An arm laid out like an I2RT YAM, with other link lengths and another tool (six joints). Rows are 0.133 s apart.
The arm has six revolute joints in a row. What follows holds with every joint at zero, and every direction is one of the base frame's.
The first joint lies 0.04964 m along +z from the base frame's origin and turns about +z.
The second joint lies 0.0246 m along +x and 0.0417 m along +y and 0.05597 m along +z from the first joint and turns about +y.
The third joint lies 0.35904 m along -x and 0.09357 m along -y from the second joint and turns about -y.
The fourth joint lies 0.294 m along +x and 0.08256 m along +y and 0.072 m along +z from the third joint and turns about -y.
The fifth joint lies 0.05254 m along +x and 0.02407 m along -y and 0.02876 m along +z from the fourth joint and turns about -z.
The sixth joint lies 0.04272 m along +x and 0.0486 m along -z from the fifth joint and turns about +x.
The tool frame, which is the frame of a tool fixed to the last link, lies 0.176 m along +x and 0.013 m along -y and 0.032 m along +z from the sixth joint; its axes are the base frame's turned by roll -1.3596, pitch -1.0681 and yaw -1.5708 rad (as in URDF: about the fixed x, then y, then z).
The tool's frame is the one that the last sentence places.
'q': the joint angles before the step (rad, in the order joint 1, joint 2, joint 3, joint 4, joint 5, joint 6). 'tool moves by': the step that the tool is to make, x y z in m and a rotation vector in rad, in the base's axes. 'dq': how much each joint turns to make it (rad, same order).
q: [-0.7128, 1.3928, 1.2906, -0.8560, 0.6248, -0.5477]
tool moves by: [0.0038, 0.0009, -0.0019, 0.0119, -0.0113, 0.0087]
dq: [-0.0004, 0.0032, 0.0025, 0.0000, -0.0186, 0.0024]
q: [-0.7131, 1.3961, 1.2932, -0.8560, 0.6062, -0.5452]
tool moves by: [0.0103, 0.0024, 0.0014, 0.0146, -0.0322, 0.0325]
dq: [-0.0002, -0.0005, 0.0090, 0.0105, -0.0452, -0.0095]
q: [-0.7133, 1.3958, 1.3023, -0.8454, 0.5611, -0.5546]
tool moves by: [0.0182, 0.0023, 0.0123, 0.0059, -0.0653, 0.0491]
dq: [0.0014, 0.0001, 0.0331, 0.0179, -0.0665, -0.0104]
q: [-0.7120, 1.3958, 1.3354, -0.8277, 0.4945, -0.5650]
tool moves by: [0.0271, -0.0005, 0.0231, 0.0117, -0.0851, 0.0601]
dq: [-0.0013, 0.0247, 0.0836, -0.0001, -0.0889, -0.0048]
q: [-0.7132, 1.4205, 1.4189, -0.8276, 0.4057, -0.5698]
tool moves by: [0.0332, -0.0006, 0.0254, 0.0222, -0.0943, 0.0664]
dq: [0.0008, 0.0448, 0.1067, -0.0078, -0.1020, 0.0079]
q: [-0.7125, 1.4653, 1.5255, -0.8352, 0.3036, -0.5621]
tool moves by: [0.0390, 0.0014, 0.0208, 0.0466, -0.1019, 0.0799]
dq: [-0.0004, 0.0615, 0.1120, -0.0085, -0.1283, 0.0199]
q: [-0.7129, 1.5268, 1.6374, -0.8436, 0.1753, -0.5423]
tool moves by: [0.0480, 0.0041, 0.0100, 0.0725, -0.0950, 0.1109]
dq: [0.0000, 0.0846, 0.1080, -0.0003, -0.1605, 0.0146]
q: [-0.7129, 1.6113, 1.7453, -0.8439, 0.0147, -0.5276]
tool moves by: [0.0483, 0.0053, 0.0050, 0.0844, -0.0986, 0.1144]
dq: [-0.0016, 0.0909, 0.0945, 0.0174, -0.1714, 0.0236]
